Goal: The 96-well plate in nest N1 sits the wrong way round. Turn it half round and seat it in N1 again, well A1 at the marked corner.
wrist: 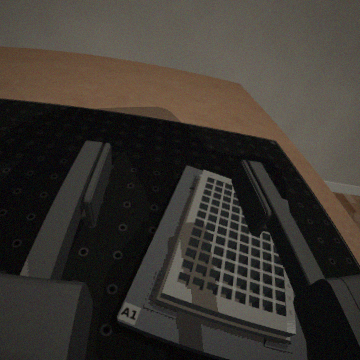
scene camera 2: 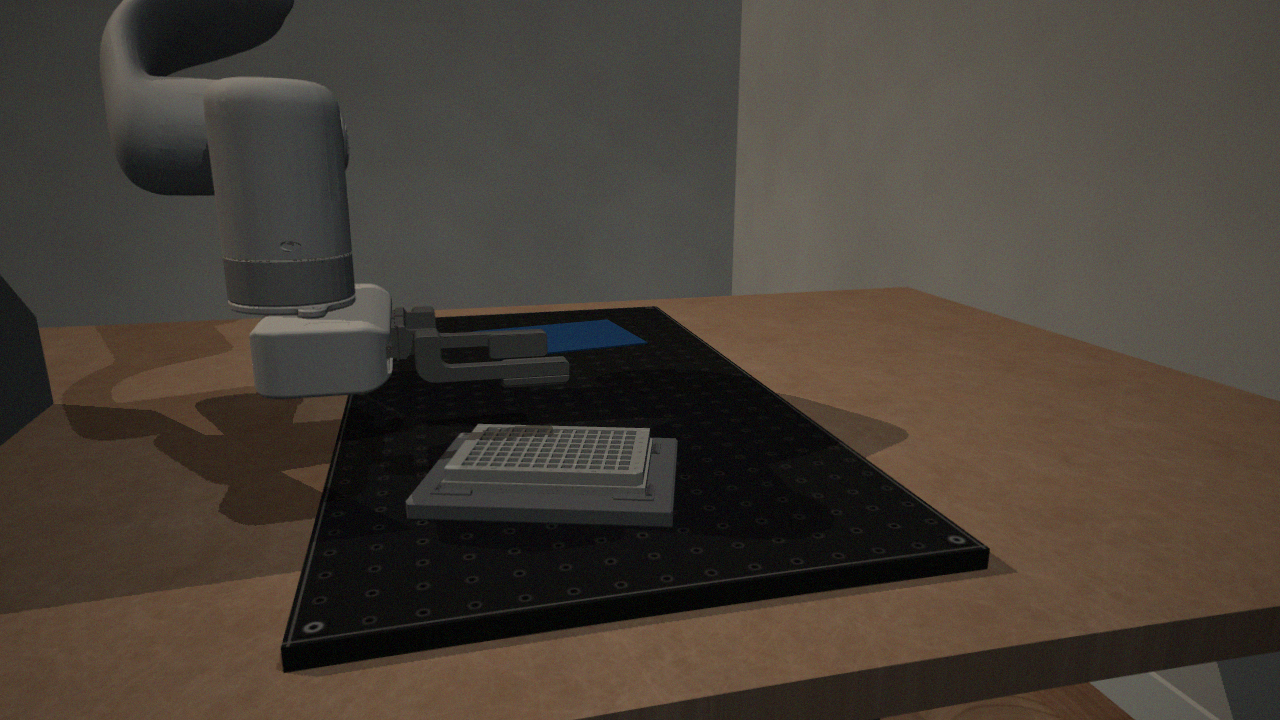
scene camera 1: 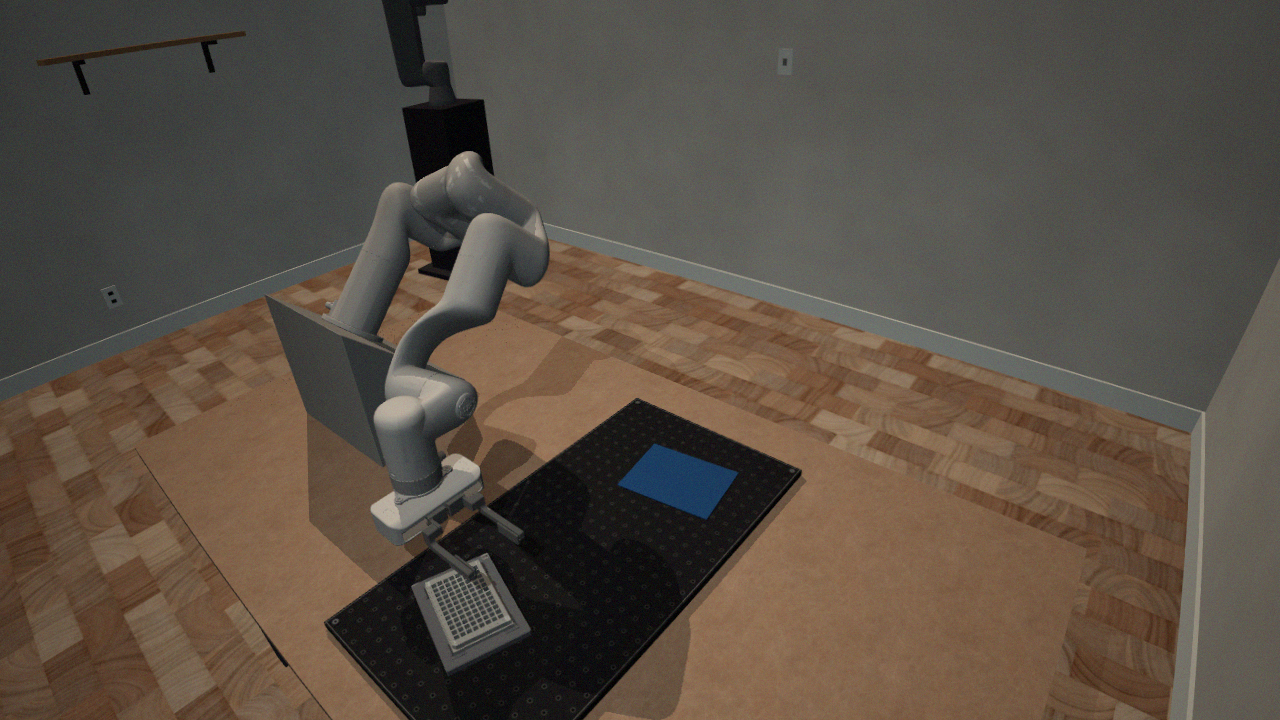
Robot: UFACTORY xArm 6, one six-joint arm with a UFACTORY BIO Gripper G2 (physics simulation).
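Note:
The pale 96-well plate (scene camera 1: pixel 468 604) (scene camera 2: pixel 554 450) (wrist: pixel 225 245) lies level in the grey nest (scene camera 1: pixel 490 644) (scene camera 2: pixel 537 510) (wrist: pixel 154 265). A white A1 label (wrist: pixel 130 313) marks the nest's near left corner in the wrist view. The plate's own lettering is too small to read. My gripper (scene camera 1: pixel 495 555) (scene camera 2: pixel 537 357) (wrist: pixel 176 190) is shut to its narrow setting, its fingers parallel with a gap and nothing between them. It hangs above the board, off to one side of the plate. One finger is over the plate's edge area and hides part of it in the wrist view.
The nest stands on a black perforated board (scene camera 1: pixel 617 617) (scene camera 2: pixel 760 501) (wrist: pixel 55 130). A flat blue rectangle (scene camera 1: pixel 680 480) (scene camera 2: pixel 590 335) lies at the board's far end. An upright grey panel (scene camera 1: pixel 313 367) stands beside the arm. Another arm on a black pedestal (scene camera 1: pixel 447 138) is in the background.

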